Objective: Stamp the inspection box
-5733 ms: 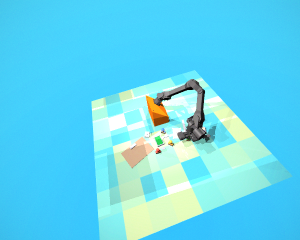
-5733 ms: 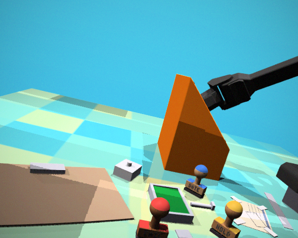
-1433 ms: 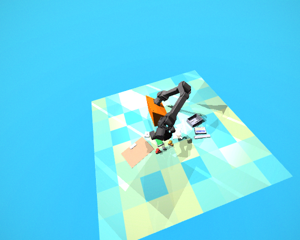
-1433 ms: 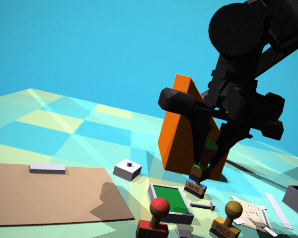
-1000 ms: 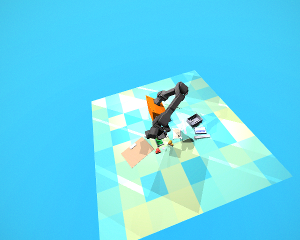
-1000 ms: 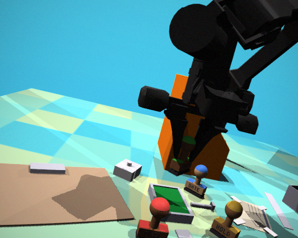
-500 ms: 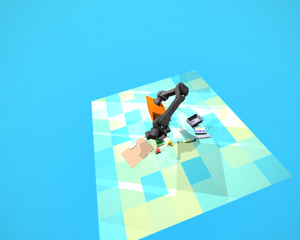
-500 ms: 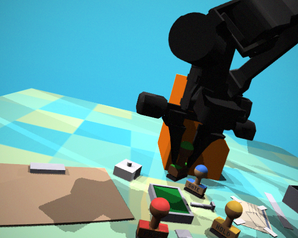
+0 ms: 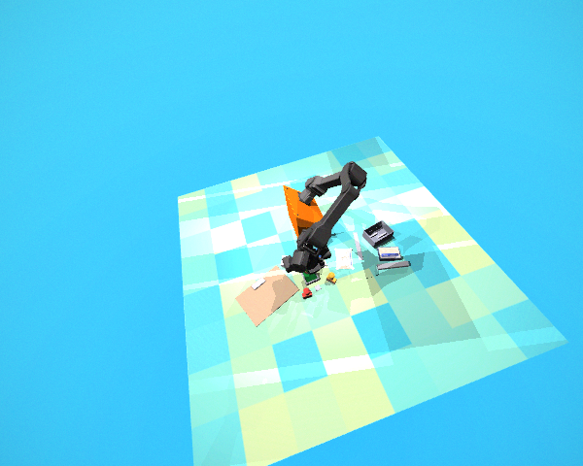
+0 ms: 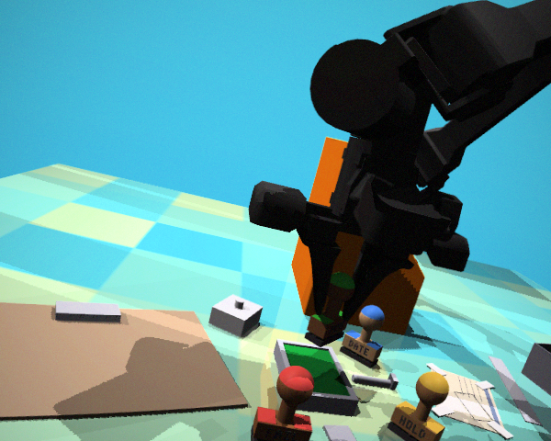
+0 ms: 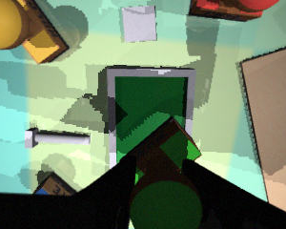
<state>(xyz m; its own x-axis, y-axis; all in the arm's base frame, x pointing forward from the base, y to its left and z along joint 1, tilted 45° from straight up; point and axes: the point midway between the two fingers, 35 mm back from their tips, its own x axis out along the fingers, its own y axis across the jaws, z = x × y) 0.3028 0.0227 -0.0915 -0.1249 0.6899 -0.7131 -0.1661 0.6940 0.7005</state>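
Now: gripper tip 70 mm above the green ink pad. Also, from my gripper tip: bolt (30 mm behind, 70 mm to the left, 70 mm below); blue date stamp (80 mm behind, 60 mm to the left, 50 mm below); green-knobbed stamp (right at my gripper tip).
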